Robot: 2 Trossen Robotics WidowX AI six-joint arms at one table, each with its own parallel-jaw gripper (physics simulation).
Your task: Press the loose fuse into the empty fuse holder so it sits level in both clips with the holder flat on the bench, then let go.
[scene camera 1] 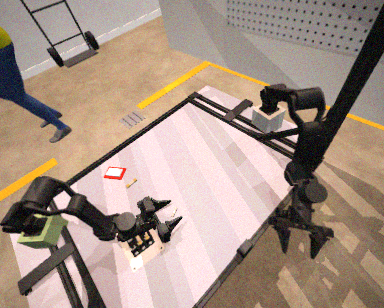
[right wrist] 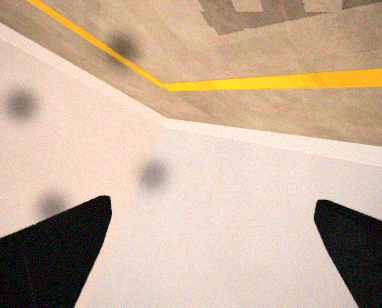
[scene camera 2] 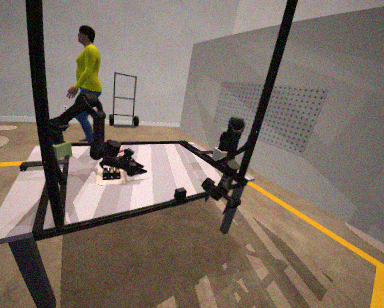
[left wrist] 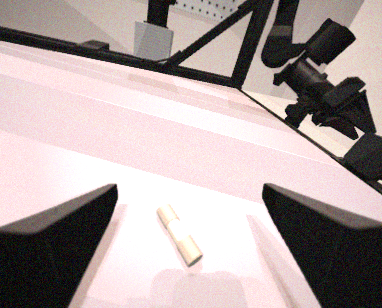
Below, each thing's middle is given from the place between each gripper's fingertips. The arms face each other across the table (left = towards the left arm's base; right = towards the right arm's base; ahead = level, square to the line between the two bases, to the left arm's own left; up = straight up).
Labels:
My left gripper is now 10 mm to the right of the pale fuse [left wrist: 190,252] and 20 mm above it.
My right hand is 330 mm short of the pale fuse, 280 mm to the right of it and 20 mm above it.

